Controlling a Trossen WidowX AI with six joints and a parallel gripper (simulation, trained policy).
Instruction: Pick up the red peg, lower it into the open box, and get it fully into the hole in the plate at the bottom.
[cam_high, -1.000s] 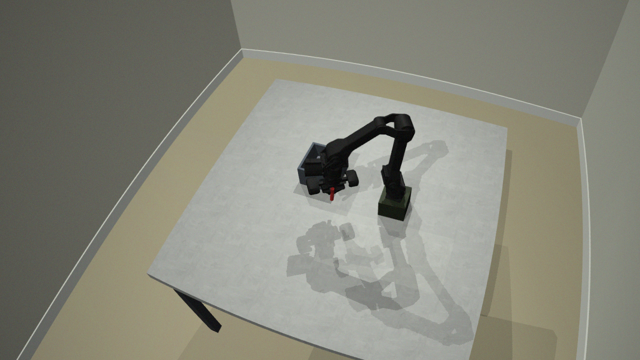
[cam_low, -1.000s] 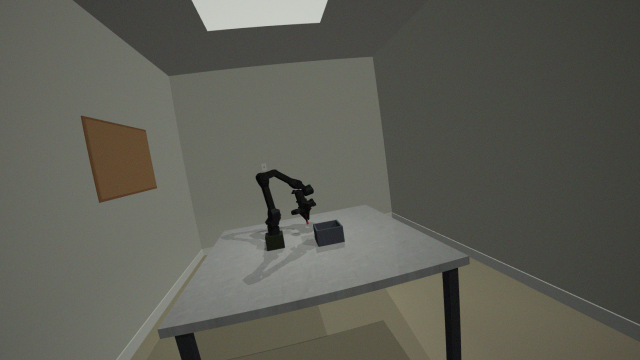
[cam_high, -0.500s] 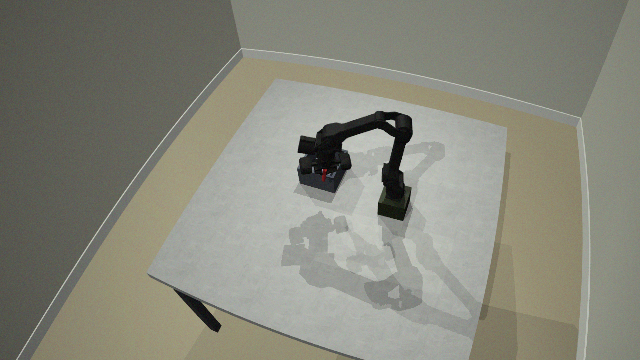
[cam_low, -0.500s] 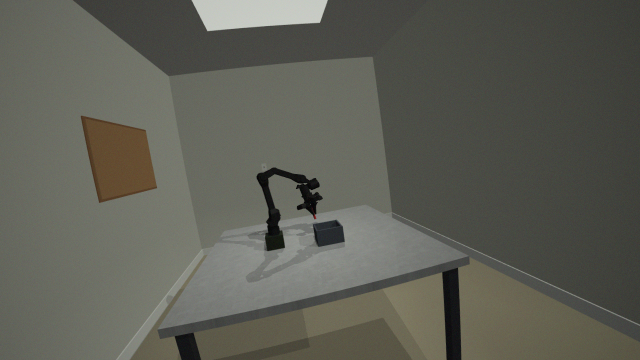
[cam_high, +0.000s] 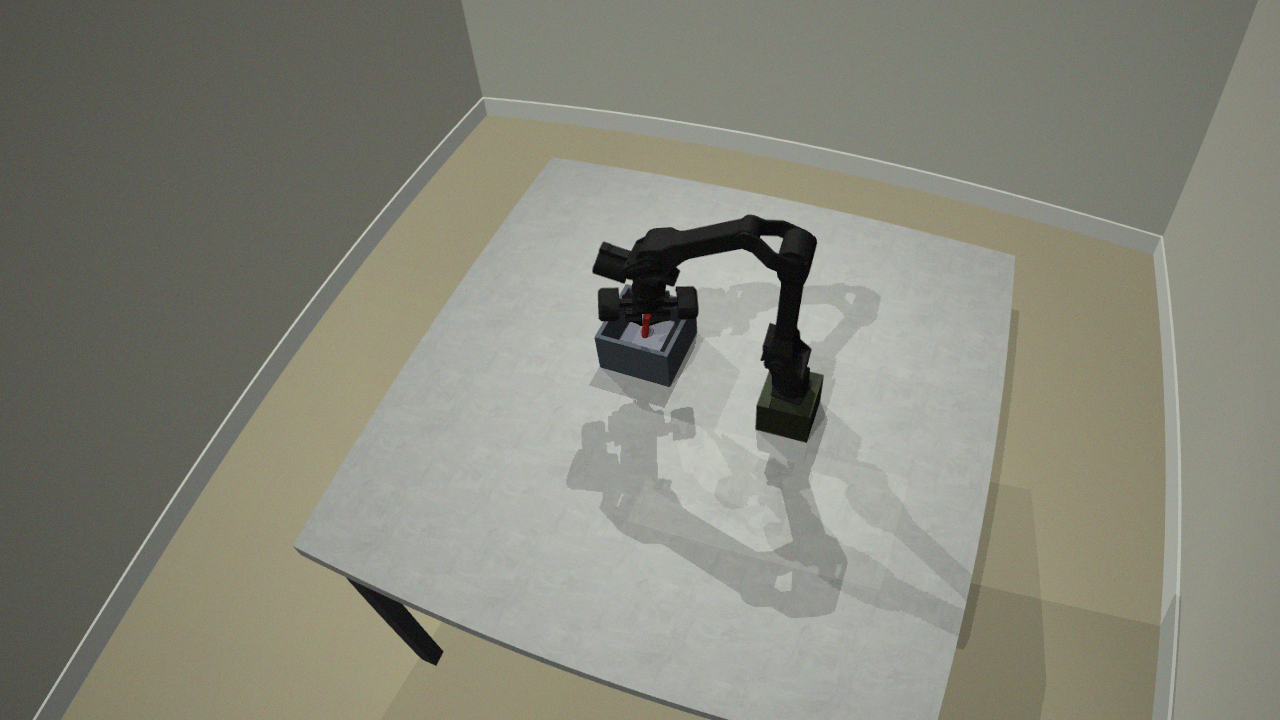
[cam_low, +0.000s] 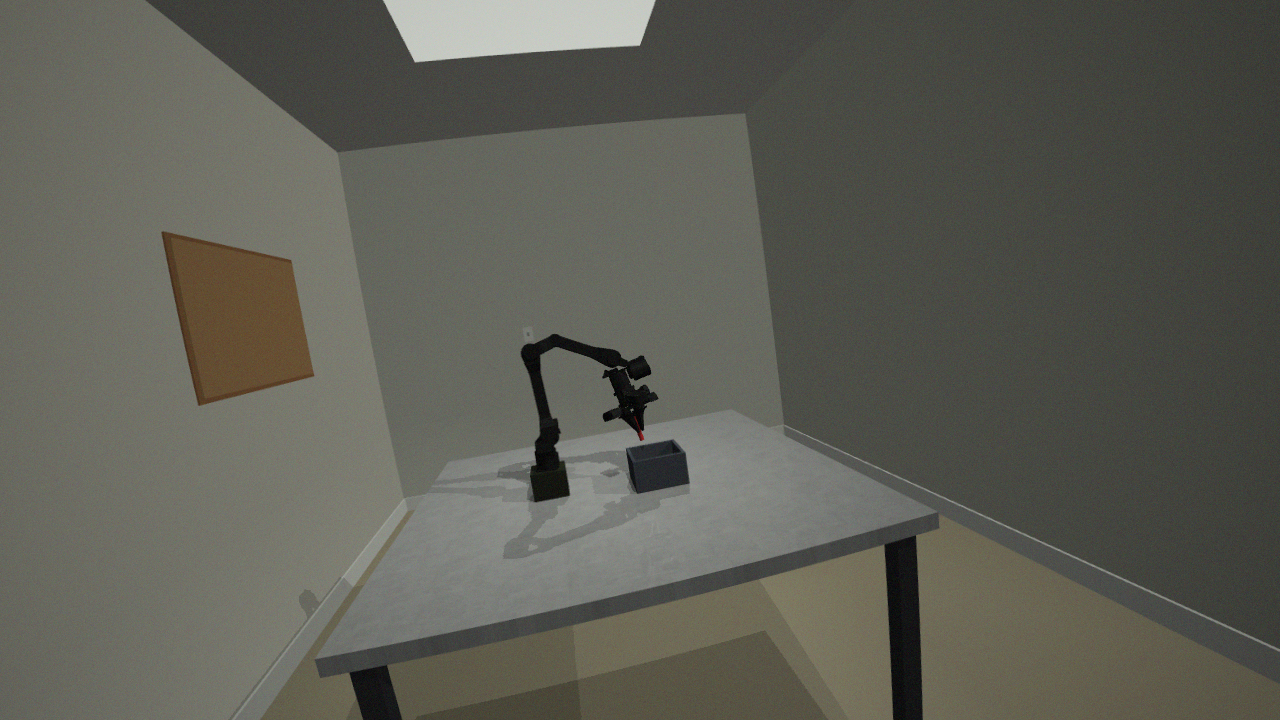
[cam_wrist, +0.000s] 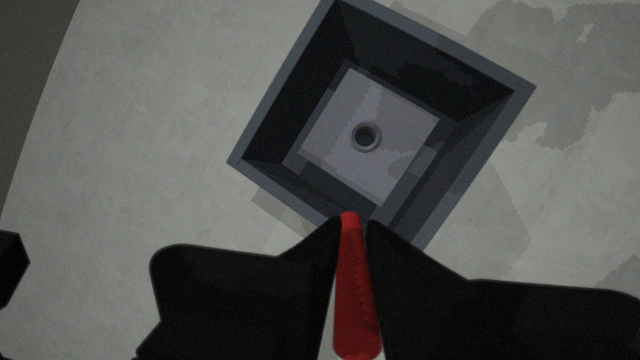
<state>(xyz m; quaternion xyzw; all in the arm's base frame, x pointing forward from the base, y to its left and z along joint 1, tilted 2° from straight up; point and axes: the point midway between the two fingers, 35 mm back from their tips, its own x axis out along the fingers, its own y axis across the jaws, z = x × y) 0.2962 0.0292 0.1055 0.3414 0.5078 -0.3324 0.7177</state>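
The red peg is 10 mm behind my gripper tip, 10 mm to the left of it and 10 mm above it. Also, from my gripper tip: dark grey box (30 mm ahead, 50 mm to the right, 120 mm below); then light plate (30 mm ahead, 50 mm to the right, 100 mm below).
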